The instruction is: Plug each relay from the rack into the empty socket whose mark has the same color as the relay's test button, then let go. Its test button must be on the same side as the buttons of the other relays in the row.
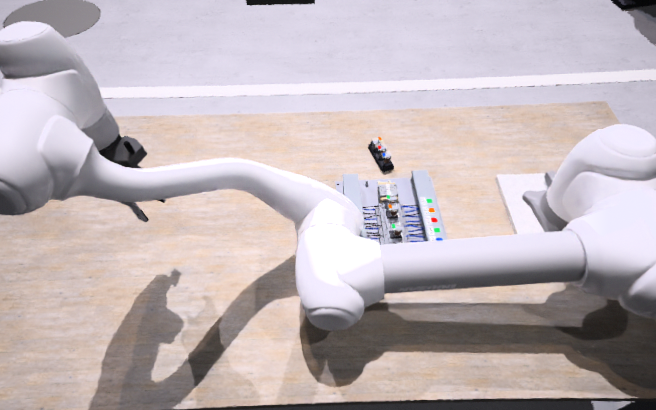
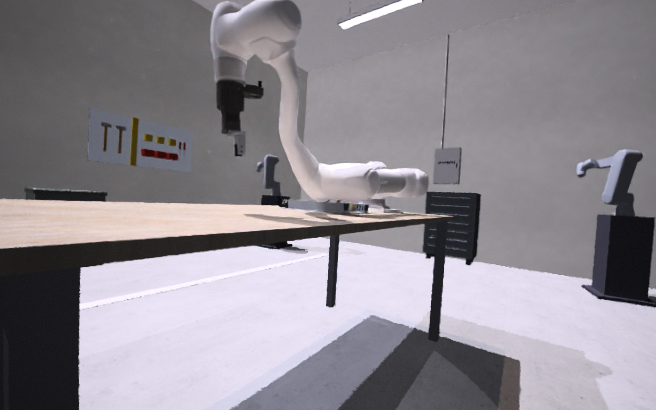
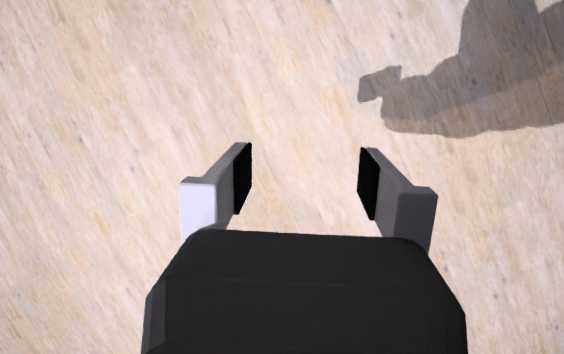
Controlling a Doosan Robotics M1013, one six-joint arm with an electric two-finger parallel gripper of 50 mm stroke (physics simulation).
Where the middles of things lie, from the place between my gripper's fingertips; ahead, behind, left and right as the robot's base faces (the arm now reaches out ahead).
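Scene:
With the grey panel point(image 1: 369, 196) as my reference, I find my hand 17 cm above it, 2 cm to the right of it and 55 cm past it.

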